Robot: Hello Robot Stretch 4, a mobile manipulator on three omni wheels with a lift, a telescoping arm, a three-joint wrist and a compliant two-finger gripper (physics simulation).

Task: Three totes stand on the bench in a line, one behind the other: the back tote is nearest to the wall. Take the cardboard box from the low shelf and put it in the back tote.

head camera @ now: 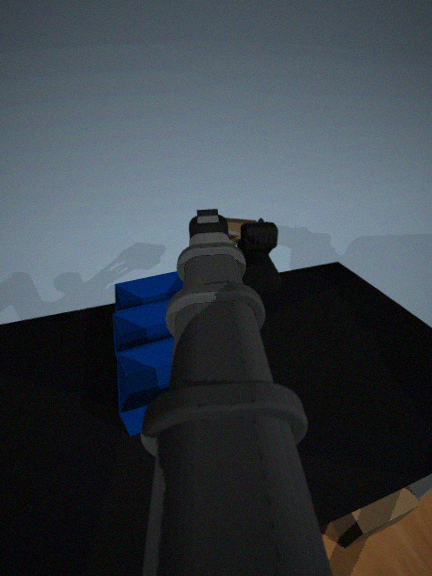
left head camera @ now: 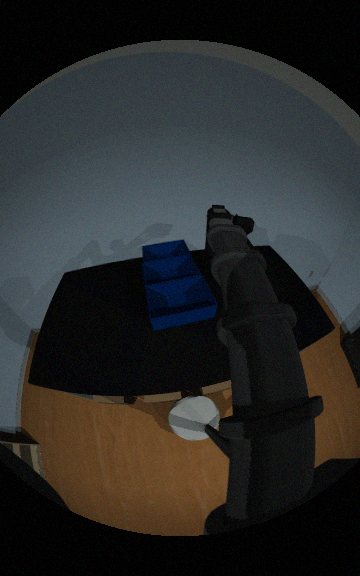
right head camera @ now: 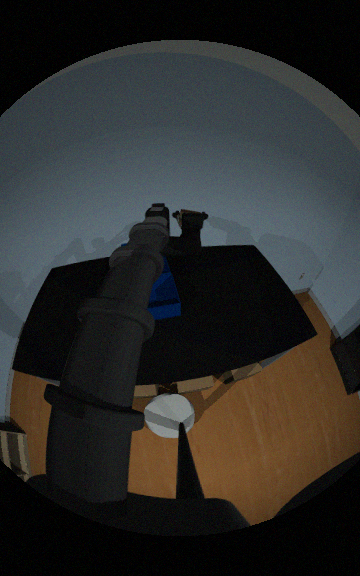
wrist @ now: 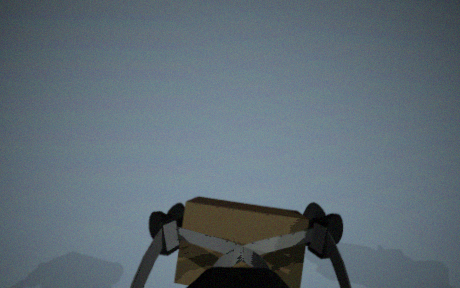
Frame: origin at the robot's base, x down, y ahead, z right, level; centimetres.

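Where they show: gripper, between the fingertips: [head camera: 238, 224] [wrist: 245, 220]; robot's base, origin of its link: [left head camera: 193, 416] [right head camera: 170, 414].
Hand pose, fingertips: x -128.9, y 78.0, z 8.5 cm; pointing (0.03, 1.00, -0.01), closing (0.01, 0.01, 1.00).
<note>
Things, the pixels of their top centre, and the offset from my fingertips. Level surfaces: height alone.
- cardboard box, centre of its top: [wrist: 241, 196] [head camera: 239, 218] dx -2.5, dy -2.3, dz -0.2 cm
- back tote, centre of its top: [head camera: 153, 288] [left head camera: 164, 249] dx +30.3, dy +18.5, dz -31.4 cm
- middle tote, centre of its top: [head camera: 159, 319] [left head camera: 169, 267] dx +30.3, dy -1.4, dz -26.5 cm
- front tote, centre of its top: [head camera: 174, 365] [left head camera: 179, 294] [right head camera: 144, 291] dx +30.3, dy -21.0, dz -20.0 cm
- black bench, height of its surface: dx +40.3 cm
The cardboard box [wrist: 240, 218] [head camera: 241, 223] is tan and held between the two fingertips of my gripper [wrist: 245, 220] [right head camera: 190, 215], which is shut on it. The wrist view shows it against the wall. The gripper is raised near the bench's wall side, right of the tote line in the head camera view. Three blue totes stand in a line: the back tote [head camera: 145, 291] [left head camera: 167, 249], the middle tote [head camera: 140, 325] [left head camera: 170, 269] and the front tote [head camera: 142, 377] [left head camera: 180, 295] [right head camera: 167, 315]. My arm hides their right parts in the head camera view. The visible tote parts show no box inside.
The black bench [head camera: 350, 380] [left head camera: 100, 330] [right head camera: 250, 300] stands against the pale wall. Tan boxes [head camera: 375, 515] [right head camera: 195, 384] show under its front edge. A white round object [left head camera: 187, 405] [right head camera: 170, 404] is in front of it. A striped object [left head camera: 30, 455] stands at the far left.
</note>
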